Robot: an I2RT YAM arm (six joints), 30 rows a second.
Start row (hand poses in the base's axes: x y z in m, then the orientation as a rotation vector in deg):
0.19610 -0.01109 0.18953 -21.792 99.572 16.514
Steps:
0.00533 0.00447 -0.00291 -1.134 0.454 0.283
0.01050 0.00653 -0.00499 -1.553 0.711 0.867
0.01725 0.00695 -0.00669 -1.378 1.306 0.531
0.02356 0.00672 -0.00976 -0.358 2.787 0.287
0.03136 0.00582 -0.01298 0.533 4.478 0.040
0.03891 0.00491 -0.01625 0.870 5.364 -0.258
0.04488 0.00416 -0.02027 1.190 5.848 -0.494
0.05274 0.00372 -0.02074 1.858 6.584 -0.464
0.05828 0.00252 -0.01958 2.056 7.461 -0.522
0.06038 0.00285 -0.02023 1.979 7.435 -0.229
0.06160 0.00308 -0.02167 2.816 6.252 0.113
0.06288 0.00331 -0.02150 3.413 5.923 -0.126
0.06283 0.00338 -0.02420 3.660 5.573 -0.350
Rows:
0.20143 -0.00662 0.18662 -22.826 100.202 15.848
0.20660 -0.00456 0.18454 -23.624 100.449 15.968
0.21335 -0.00414 0.18284 -23.151 101.049 16.015
0.21966 -0.00437 0.17977 -22.062 102.334 17.067
0.22746 -0.00527 0.17655 -21.035 103.841 18.059
0.23501 -0.00618 0.17328 -20.437 104.680 18.345
0.24098 -0.00693 0.16926 -19.944 105.118 18.565
0.24884 -0.00737 0.16879 -19.403 105.687 19.344
0.25438 -0.00857 0.16995 -19.115 106.508 19.684
0.25648 -0.00824 0.16930 -19.437 106.458 19.827
0.25770 -0.00801 0.16786 -19.243 105.066 20.519
0.25898 -0.00778 0.16803 -18.623 104.645 20.781
0.25893 -0.00771 0.16533 -18.278 104.279 20.745

